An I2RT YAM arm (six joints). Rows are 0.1 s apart.
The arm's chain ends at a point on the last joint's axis. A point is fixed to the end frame.
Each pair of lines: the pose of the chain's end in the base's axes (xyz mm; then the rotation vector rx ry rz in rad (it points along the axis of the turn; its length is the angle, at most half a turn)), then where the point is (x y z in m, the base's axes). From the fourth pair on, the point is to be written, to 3 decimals.
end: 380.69 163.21 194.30 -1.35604 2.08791 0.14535
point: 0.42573 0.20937 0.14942
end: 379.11 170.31 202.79 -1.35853 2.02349 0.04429
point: 0.42815 0.21487 0.16056
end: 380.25 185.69 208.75 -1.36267 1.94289 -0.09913
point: 0.43426 0.22753 0.16994
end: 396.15 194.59 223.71 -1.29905 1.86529 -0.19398
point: 0.456 0.235 0.192
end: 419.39 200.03 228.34 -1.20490 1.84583 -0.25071
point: 0.483 0.237 0.201
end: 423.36 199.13 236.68 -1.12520 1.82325 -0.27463
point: 0.490 0.234 0.214
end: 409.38 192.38 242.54 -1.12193 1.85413 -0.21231
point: 0.475 0.228 0.219
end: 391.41 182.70 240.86 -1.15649 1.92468 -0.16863
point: 0.455 0.219 0.211
